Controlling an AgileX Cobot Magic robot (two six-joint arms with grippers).
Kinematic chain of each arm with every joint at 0, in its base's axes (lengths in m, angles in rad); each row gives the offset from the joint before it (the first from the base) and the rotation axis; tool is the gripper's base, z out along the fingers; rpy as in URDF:
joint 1: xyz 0 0 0.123 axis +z
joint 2: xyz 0 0 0 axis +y
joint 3: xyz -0.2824 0 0.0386 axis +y
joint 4: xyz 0.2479 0 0.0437 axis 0.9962 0 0.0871
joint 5: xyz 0 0 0 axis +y
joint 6: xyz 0.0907 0 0.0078 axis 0.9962 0 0.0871
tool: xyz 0 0 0 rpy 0 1.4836 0
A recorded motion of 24 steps. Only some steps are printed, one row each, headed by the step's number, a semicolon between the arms.
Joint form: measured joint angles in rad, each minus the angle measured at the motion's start. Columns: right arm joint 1, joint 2, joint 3, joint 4, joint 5, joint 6; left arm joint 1, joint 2, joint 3, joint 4, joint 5, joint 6.
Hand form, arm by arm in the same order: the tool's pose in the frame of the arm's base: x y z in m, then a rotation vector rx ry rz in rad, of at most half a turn. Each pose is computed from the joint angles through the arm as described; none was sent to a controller.
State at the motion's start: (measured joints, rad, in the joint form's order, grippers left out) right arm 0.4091 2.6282 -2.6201 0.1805 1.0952 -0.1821; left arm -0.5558 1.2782 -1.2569 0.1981 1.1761 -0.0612
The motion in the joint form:
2: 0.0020 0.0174 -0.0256 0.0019 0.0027 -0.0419; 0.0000 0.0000 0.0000 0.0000 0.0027 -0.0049
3: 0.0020 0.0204 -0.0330 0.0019 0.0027 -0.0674; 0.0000 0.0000 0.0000 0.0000 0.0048 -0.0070
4: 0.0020 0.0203 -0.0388 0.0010 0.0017 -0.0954; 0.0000 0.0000 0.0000 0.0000 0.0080 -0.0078
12: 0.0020 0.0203 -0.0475 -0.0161 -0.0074 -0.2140; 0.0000 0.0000 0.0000 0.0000 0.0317 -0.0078
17: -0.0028 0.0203 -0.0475 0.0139 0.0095 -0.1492; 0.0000 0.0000 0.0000 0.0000 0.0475 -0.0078
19: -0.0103 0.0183 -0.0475 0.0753 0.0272 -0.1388; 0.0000 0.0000 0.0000 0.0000 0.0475 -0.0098
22: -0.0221 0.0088 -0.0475 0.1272 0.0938 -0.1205; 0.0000 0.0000 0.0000 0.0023 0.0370 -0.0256
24: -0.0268 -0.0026 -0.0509 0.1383 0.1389 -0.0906; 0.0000 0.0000 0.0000 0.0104 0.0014 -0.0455
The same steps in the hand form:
2: 0.5100 0.2384 0.1913 -0.7623 2.4702 0.3098; 0.2163 -0.1148 0.3629 0.6839 2.5561 0.0650
3: 0.5104 0.2386 0.1918 -0.7923 2.4541 0.3006; 0.2161 -0.1147 0.3628 0.6814 2.5588 0.0652
4: 0.5107 0.2386 0.1936 -0.8244 2.4341 0.2893; 0.2159 -0.1146 0.3627 0.6807 2.5621 0.0663
12: 0.5121 0.2377 0.1964 -0.9620 2.3573 0.2211; 0.2143 -0.1134 0.3618 0.6832 2.5843 0.0769
17: 0.5110 0.2370 0.1960 -0.8807 2.4081 0.2845; 0.2133 -0.1126 0.3612 0.6848 2.5991 0.0840
19: 0.5093 0.2372 0.1974 -0.8517 2.4291 0.3676; 0.2133 -0.1126 0.3612 0.6822 2.5998 0.0834
22: 0.5046 0.2333 0.2010 -0.8348 2.4880 0.4441; 0.2141 -0.1130 0.3616 0.6609 2.5941 0.0766
24: 0.5010 0.2305 0.2067 -0.8117 2.5283 0.4707; 0.2168 -0.1142 0.3631 0.6330 2.5638 0.0640

